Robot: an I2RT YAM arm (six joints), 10 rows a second.
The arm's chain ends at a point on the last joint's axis. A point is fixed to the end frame.
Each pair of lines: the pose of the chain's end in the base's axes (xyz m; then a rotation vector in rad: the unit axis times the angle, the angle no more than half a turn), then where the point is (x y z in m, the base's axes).
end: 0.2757 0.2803 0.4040 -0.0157 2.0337 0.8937
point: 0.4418 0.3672 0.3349
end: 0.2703 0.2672 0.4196 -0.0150 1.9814 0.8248
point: 0.4441 0.3446 0.3587
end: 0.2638 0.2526 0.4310 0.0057 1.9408 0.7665
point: 0.4438 0.3199 0.3765
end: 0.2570 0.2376 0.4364 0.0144 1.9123 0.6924
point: 0.4420 0.2941 0.3864
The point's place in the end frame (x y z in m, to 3 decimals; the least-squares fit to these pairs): -0.023 -0.031 0.196
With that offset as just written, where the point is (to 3 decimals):
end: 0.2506 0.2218 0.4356 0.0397 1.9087 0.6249
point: 0.439 0.267 0.385
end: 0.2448 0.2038 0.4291 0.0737 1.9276 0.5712
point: 0.434 0.239 0.375
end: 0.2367 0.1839 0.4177 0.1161 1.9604 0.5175
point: 0.425 0.208 0.356
